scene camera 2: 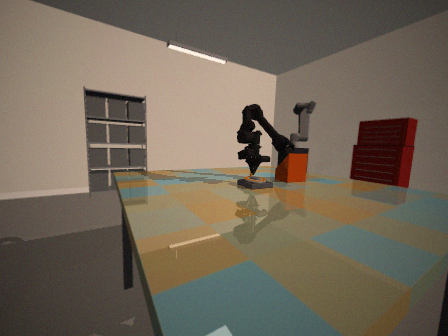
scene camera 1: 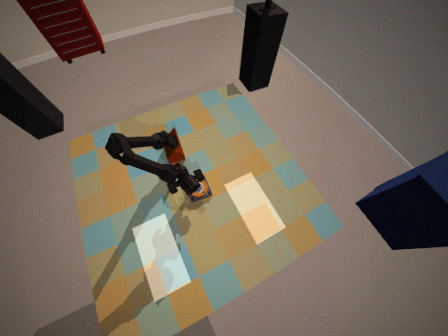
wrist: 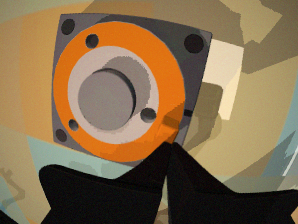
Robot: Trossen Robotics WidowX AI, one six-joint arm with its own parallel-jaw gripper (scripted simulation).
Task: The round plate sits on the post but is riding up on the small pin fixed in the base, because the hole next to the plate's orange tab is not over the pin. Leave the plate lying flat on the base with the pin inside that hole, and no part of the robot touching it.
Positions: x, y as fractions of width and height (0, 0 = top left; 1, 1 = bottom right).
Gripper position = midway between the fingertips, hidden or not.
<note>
I see my gripper (wrist: 0.57, 0.66), a round plate (wrist: 0.46, 0.24) and a dark grey square base (wrist: 0.64, 0.20).
</note>
